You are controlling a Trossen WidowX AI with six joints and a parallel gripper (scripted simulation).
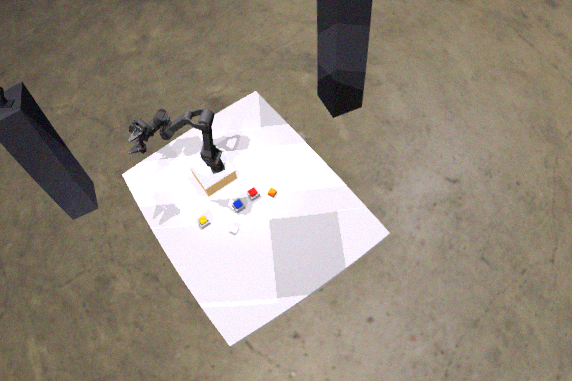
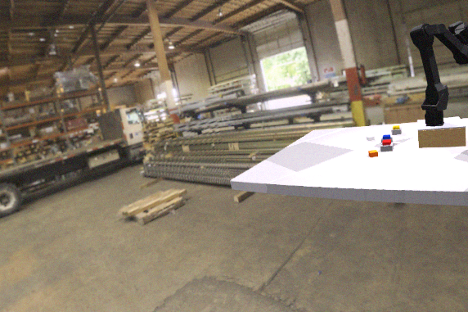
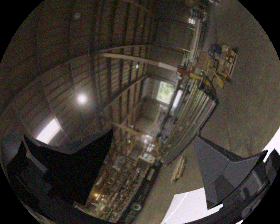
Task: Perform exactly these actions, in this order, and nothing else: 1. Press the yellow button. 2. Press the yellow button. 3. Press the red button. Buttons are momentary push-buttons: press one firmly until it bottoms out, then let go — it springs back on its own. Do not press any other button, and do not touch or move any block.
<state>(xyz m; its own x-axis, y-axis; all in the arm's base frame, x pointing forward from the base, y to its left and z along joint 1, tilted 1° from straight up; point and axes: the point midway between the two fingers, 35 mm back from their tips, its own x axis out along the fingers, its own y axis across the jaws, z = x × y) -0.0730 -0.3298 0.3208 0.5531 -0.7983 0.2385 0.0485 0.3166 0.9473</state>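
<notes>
My gripper tip is 270 mm short of the yellow button, 190 mm to the right of it and 380 mm above it. The rest, counted from my gripper tip: orange block 260 mm ahead, 550 mm to the left, 400 mm below; then red button 230 mm ahead, 460 mm to the left, 380 mm below; then blue button 260 mm ahead, 380 mm to the left, 380 mm below.
</notes>
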